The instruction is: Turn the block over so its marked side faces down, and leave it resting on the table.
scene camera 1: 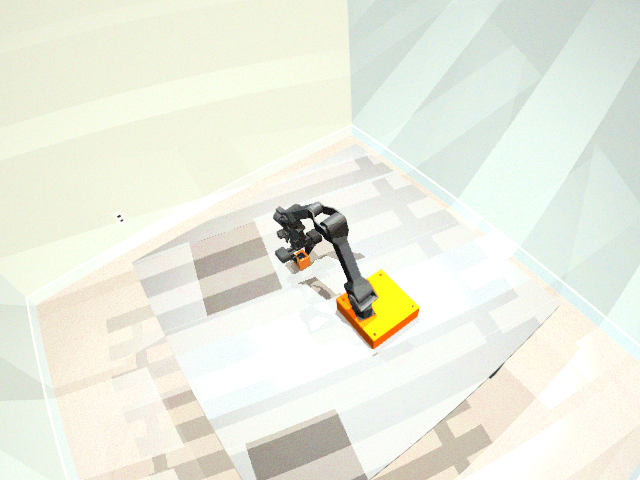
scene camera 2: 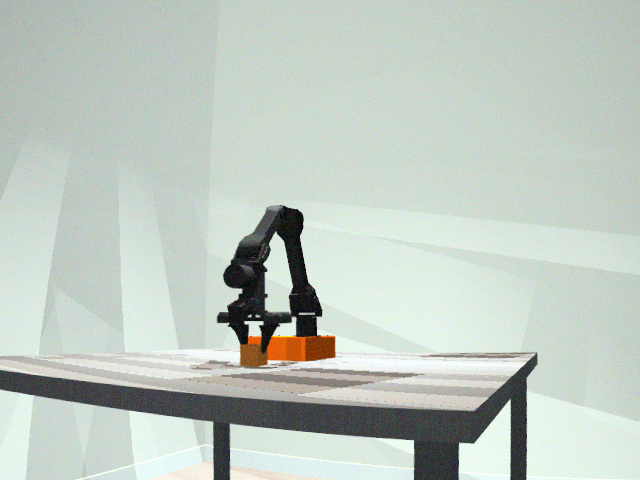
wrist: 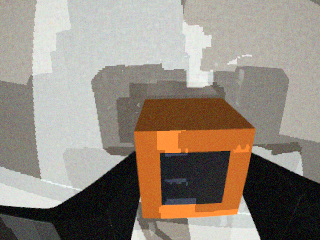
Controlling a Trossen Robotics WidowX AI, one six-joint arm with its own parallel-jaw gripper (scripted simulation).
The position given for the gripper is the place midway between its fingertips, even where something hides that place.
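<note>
An orange block is held by the gripper point(scene camera 2: 254, 352), which appears in scene camera 1 point(scene camera 1: 301, 259) and in the wrist view point(wrist: 188, 157) as well.
</note>
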